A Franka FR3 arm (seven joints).
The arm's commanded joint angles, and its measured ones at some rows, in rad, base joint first. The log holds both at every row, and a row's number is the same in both.
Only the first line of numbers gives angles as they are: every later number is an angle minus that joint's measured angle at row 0.
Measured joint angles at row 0:
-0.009, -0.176, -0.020, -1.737, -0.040, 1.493, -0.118
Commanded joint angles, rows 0 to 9:
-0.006, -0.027, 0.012, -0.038, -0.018, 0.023, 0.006
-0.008, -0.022, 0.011, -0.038, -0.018, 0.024, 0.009
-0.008, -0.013, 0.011, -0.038, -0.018, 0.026, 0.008
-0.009, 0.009, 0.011, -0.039, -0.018, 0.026, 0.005
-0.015, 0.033, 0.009, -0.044, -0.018, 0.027, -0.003
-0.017, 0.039, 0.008, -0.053, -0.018, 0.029, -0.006
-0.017, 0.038, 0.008, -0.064, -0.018, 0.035, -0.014
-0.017, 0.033, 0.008, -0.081, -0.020, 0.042, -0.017
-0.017, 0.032, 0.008, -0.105, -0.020, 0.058, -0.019
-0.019, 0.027, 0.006, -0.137, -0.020, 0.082, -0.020
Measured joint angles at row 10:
-0.004, 0.047, -0.001, -0.056, -0.006, 0.021, -0.002
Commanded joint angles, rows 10 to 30:
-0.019, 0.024, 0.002, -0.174, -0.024, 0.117, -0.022
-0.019, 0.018, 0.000, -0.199, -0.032, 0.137, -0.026
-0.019, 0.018, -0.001, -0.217, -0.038, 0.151, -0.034
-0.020, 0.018, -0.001, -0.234, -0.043, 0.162, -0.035
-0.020, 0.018, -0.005, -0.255, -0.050, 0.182, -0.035
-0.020, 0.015, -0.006, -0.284, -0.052, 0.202, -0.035
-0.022, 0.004, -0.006, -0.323, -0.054, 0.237, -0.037
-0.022, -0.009, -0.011, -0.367, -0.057, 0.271, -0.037
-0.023, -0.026, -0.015, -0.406, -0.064, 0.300, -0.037
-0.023, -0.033, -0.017, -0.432, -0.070, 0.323, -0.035
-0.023, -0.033, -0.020, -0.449, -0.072, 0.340, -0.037
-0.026, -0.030, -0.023, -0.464, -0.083, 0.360, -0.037
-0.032, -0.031, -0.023, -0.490, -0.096, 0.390, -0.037
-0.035, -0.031, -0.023, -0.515, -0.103, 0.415, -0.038
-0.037, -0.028, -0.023, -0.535, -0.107, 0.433, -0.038
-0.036, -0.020, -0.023, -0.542, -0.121, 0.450, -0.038
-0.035, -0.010, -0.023, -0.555, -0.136, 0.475, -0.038
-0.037, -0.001, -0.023, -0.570, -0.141, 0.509, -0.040
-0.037, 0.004, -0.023, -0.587, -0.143, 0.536, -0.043
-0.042, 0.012, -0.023, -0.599, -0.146, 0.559, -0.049
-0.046, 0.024, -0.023, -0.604, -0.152, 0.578, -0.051
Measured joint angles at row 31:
-0.025, 0.017, -0.031, -0.553, -0.127, 0.499, -0.028
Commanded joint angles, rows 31 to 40:
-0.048, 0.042, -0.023, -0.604, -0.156, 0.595, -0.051
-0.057, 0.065, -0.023, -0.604, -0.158, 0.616, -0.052
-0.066, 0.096, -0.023, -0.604, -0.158, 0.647, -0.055
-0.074, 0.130, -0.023, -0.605, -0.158, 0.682, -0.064
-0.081, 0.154, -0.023, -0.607, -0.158, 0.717, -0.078
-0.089, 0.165, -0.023, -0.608, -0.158, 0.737, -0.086
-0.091, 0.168, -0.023, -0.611, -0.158, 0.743, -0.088
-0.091, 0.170, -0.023, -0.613, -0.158, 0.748, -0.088
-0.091, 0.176, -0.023, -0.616, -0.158, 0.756, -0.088
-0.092, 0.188, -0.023, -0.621, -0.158, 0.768, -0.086
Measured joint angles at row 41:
-0.078, 0.178, -0.033, -0.602, -0.144, 0.729, -0.075
